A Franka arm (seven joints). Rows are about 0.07 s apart.
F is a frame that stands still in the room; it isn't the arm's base.
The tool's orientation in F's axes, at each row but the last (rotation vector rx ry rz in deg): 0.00, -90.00, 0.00; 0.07, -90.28, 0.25; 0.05, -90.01, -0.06; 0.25, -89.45, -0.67; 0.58, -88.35, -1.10; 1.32, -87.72, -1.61
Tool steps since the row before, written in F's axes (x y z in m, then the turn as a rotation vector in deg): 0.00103, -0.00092, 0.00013, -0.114, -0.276, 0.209; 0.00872, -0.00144, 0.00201, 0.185, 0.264, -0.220; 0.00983, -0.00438, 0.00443, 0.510, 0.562, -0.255; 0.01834, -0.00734, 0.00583, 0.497, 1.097, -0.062; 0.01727, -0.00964, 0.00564, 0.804, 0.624, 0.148; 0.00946, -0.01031, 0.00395, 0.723, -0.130, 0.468
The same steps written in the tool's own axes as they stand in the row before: 0.00013, -0.00092, -0.00103, 0.209, -0.276, 0.114; 0.00196, -0.00147, -0.00872, -0.220, 0.264, -0.185; 0.00443, -0.00437, -0.00983, -0.256, 0.562, -0.510; 0.00608, -0.00719, -0.01832, -0.068, 1.099, -0.492; 0.00631, -0.00943, -0.01715, 0.159, 0.632, -0.796; 0.00466, -0.01014, -0.00932, 0.500, -0.112, -0.704
